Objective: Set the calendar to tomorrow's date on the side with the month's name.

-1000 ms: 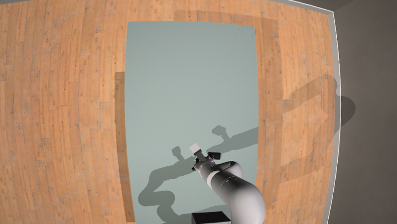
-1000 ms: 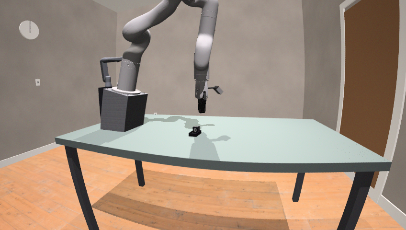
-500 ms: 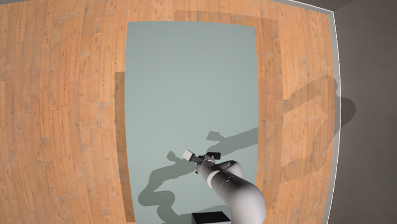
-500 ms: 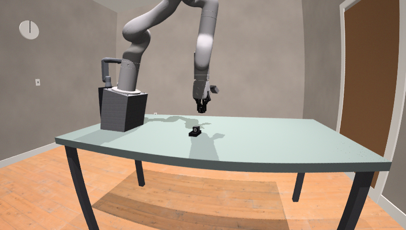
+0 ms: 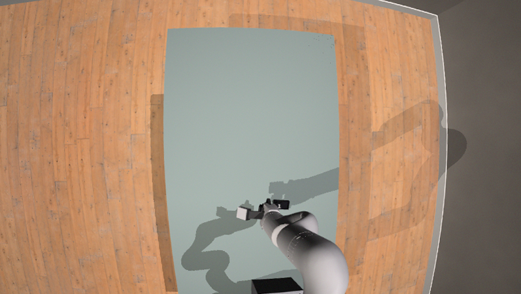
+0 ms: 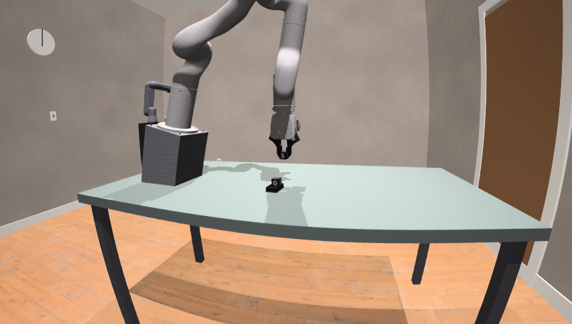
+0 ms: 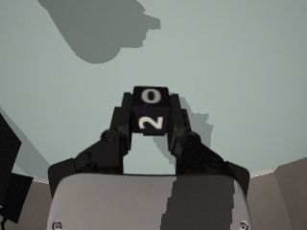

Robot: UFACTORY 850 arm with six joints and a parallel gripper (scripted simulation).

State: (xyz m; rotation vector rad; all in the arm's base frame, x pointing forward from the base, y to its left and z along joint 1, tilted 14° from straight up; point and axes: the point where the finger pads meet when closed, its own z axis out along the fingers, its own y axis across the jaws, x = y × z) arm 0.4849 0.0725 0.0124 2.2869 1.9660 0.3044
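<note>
The black cube lies 10 mm below my hand. The rest, counted from my hand: black tray: 10 mm behind, 110 mm to the right, 120 mm below.
</note>
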